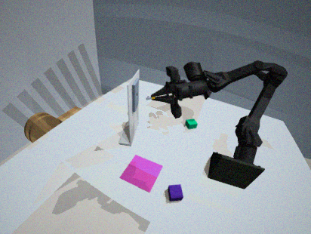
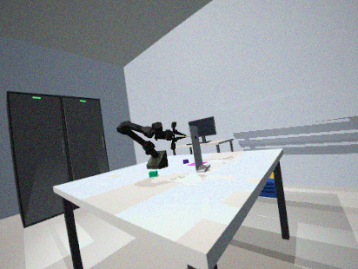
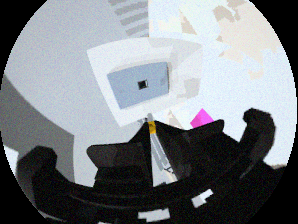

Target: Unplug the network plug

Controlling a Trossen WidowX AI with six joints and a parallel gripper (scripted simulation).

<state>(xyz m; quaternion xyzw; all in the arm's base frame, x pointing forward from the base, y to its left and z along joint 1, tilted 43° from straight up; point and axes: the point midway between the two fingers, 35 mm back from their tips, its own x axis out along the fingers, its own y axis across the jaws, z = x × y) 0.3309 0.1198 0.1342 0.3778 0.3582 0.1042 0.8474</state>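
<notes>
The magenta marked square lies 22 cm below my gripper tip, 15 cm to the left of it and 7 cm behind it. Round my gripper tip: network plug (right at my gripper tip); grey upright panel (10 cm below, 9 cm ahead); green block (22 cm to the right, 21 cm below, 12 cm behind).
</notes>
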